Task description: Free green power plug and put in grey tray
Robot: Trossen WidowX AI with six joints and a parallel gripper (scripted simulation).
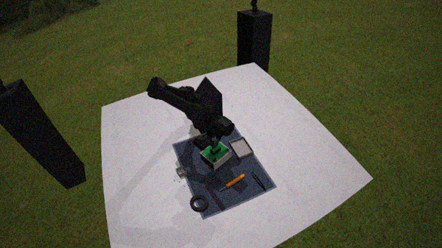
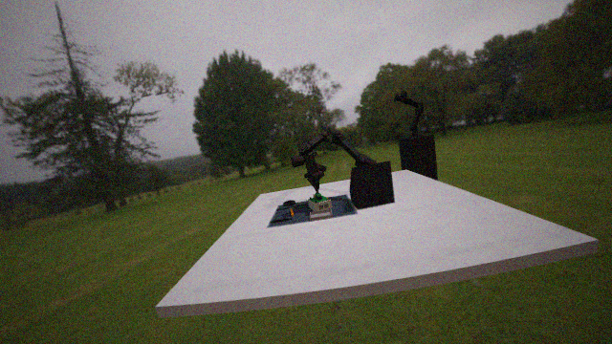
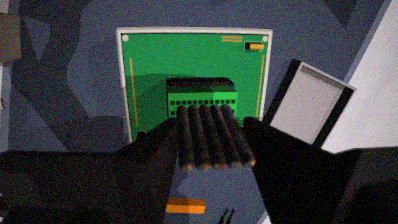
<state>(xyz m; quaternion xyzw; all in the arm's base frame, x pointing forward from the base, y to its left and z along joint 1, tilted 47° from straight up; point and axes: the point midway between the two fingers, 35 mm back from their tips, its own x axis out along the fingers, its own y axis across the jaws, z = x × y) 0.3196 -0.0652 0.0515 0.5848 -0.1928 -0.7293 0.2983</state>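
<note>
Now: the green power plug 30 mm below my gripper tip. The rest, counted from my gripper tip: grey tray 20 mm ahead, 140 mm to the left, 110 mm below; dark bar 190 mm ahead, 120 mm to the right, 110 mm below; dark blue mat 50 mm ahead, 10 mm to the right, 110 mm below.
</note>
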